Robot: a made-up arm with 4 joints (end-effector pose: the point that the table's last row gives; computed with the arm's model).
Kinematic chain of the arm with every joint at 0, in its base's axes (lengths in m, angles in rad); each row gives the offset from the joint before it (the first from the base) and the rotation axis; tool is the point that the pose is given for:
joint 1: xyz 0 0 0.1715 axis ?
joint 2: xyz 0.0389 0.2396 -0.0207 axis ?
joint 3: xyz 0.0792 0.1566 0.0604 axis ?
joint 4: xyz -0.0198 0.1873 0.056 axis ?
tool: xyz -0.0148 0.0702 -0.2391
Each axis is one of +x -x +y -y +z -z.
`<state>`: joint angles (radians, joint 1 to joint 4).
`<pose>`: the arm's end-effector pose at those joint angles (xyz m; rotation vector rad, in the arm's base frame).
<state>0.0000 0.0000 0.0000 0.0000</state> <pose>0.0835 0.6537 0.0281 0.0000 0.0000 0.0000</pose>
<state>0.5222 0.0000 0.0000 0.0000</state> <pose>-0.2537 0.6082 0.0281 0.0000 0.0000 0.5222</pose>
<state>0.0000 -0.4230 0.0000 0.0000</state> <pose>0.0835 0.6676 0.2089 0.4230 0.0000 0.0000</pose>
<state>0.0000 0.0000 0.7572 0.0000</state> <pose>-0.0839 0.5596 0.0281 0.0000 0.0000 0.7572</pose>
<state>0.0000 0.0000 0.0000 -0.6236</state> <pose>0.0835 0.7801 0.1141 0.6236 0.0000 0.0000</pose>
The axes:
joint 1: +z
joint 2: -x
joint 3: +z
joint 4: -x

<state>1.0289 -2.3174 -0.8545 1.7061</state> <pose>-0.0456 0.0868 0.2027 0.1218 1.0396 1.3103</pose>
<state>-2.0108 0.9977 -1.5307 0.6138</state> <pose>0.1266 -0.3067 -0.0782 1.0326 -0.9748 2.0797</pose>
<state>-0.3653 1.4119 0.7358 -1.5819</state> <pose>-0.0027 0.5337 -0.2625 0.2941 0.6955 -0.2935</pose>
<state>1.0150 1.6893 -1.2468 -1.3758</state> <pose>-0.0135 0.6204 -0.1914 0.3831 -1.2672 0.8210</pose>
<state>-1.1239 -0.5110 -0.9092 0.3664</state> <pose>0.5986 0.0332 0.1758 0.3658 0.2922 -1.9293</pose>
